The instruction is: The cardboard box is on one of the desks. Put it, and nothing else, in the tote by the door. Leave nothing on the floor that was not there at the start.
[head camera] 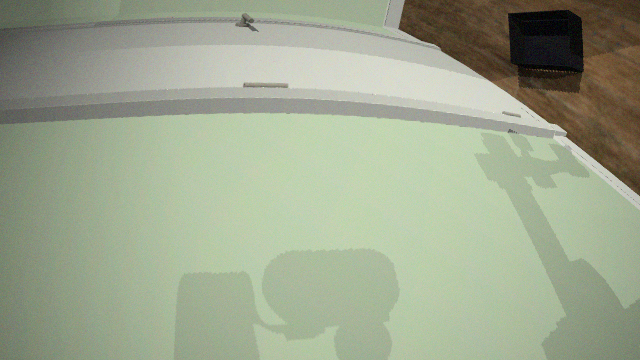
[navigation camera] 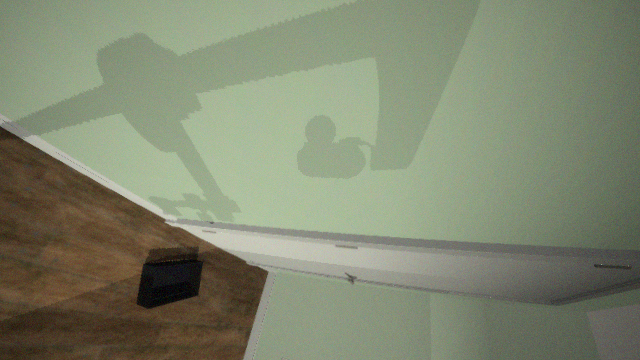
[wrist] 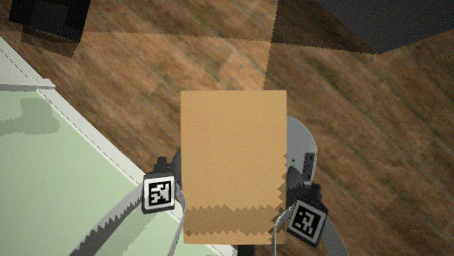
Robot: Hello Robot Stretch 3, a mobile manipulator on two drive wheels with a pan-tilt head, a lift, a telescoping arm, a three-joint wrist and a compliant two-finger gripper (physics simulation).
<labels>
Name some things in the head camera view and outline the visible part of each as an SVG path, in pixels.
A dark tote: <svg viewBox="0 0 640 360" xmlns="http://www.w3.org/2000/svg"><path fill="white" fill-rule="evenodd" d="M508 13L510 58L512 64L529 69L584 72L581 17L569 10Z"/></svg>
</labels>
